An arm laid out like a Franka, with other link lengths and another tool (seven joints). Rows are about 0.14 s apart.
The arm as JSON. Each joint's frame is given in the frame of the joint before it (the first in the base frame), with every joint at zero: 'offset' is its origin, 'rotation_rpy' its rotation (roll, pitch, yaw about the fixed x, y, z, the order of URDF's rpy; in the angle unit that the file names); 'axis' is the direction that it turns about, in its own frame. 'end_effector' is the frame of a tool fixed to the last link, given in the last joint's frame.
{
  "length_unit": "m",
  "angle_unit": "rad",
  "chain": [
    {
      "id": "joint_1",
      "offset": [
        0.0,
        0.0,
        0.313
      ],
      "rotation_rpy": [
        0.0,
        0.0,
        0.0
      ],
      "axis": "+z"
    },
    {
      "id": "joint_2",
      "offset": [
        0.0,
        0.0,
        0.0
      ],
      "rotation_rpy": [
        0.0,
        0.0,
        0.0
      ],
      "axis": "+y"
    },
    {
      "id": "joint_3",
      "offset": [
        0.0,
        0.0,
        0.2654
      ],
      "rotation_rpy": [
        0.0,
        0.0,
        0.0
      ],
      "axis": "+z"
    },
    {
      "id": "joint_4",
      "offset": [
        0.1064,
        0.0,
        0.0
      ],
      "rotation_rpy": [
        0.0,
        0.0,
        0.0
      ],
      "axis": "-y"
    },
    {
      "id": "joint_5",
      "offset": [
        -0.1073,
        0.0,
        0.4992
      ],
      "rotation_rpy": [
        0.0,
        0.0,
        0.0
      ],
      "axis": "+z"
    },
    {
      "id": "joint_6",
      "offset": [
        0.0,
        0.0,
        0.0
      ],
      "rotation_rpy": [
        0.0,
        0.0,
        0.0
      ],
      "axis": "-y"
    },
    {
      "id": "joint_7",
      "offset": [
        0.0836,
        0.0,
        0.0
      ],
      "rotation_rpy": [
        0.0,
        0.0,
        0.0
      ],
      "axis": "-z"
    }
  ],
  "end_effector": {
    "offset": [
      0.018,
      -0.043,
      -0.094
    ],
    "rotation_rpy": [
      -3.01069,
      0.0,
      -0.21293
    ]
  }
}
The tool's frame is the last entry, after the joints.
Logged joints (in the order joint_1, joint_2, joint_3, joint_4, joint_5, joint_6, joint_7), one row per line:
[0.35 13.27 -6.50 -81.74 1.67 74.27 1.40]
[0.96 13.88 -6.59 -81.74 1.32 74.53 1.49]
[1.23 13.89 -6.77 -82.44 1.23 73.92 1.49]
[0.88 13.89 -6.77 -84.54 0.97 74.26 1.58]
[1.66 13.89 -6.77 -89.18 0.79 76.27 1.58]
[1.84 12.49 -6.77 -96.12 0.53 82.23 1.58]
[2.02 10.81 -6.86 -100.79 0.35 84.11 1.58]
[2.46 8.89 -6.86 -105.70 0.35 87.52 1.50]
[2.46 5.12 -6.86 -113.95 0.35 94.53 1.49]
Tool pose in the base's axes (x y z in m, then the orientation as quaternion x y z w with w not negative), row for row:
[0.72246 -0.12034 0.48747 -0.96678 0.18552 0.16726 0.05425]
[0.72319 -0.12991 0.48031 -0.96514 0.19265 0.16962 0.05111]
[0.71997 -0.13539 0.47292 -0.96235 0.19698 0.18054 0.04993]
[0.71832 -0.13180 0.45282 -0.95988 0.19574 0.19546 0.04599]
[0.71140 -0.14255 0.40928 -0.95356 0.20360 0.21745 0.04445]
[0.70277 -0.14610 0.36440 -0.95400 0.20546 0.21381 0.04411]
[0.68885 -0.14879 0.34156 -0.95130 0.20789 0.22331 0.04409]
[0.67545 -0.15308 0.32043 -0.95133 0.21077 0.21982 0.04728]
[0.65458 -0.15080 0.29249 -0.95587 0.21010 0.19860 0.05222]
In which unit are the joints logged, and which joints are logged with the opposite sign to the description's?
The joints are logged in degrees. Opposite sign: joint_1.
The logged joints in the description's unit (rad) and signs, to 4 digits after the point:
[-0.0061 0.2316 -0.1134 -1.4266 0.0291 1.2963 0.0244]
[-0.0168 0.2423 -0.1150 -1.4266 0.0230 1.3008 0.0260]
[-0.0215 0.2424 -0.1182 -1.4388 0.0215 1.2901 0.0260]
[-0.0154 0.2424 -0.1182 -1.4755 0.0169 1.2961 0.0276]
[-0.0290 0.2424 -0.1182 -1.5565 0.0138 1.3312 0.0276]
[-0.0321 0.2180 -0.1182 -1.6776 0.0093 1.4352 0.0276]
[-0.0353 0.1887 -0.1197 -1.7591 0.0061 1.4680 0.0276]
[-0.0429 0.1552 -0.1197 -1.8448 0.0061 1.5275 0.0262]
[-0.0429 0.0894 -0.1197 -1.9888 0.0061 1.6499 0.0260]

